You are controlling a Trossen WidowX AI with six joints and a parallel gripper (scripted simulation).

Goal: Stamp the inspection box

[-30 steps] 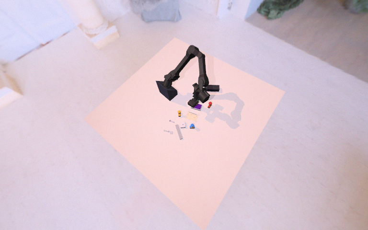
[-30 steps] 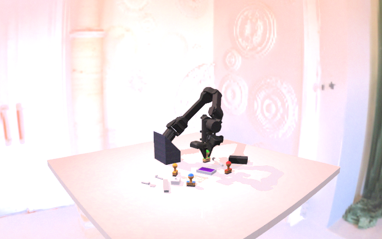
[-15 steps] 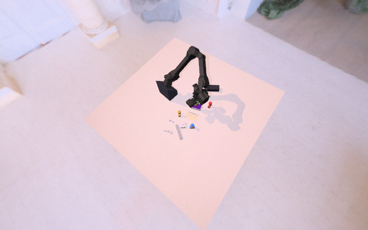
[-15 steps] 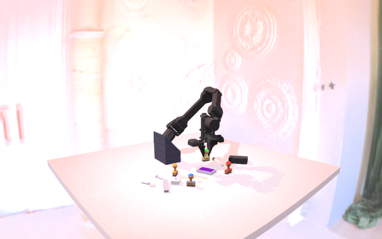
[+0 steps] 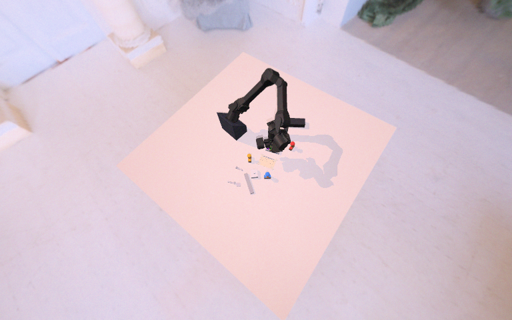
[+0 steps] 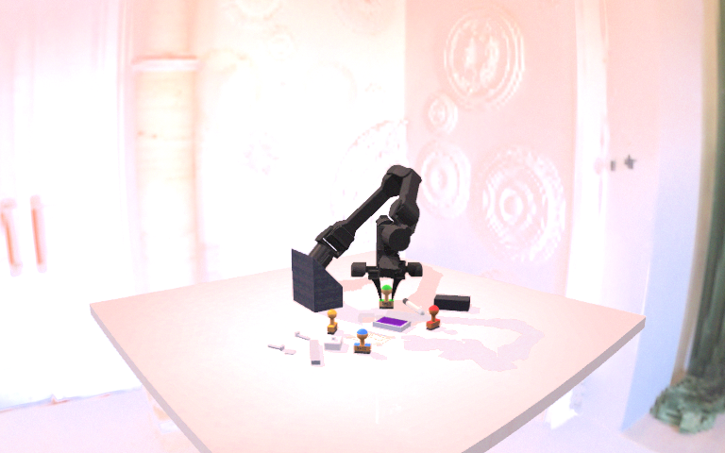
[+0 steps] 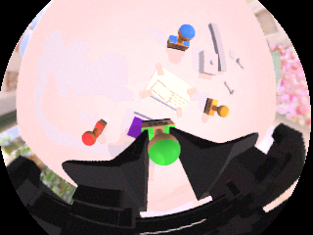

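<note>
The card lies 90 mm below my gripper tip and 60 mm to the right of it. Also, from my gripper tip: green-knobbed stamp (right at my gripper tip); red-knobbed stamp (110 mm to the left, 80 mm ahead, 70 mm below); purple ink pad (90 mm below, 40 mm to the left, 20 mm behind).
</note>
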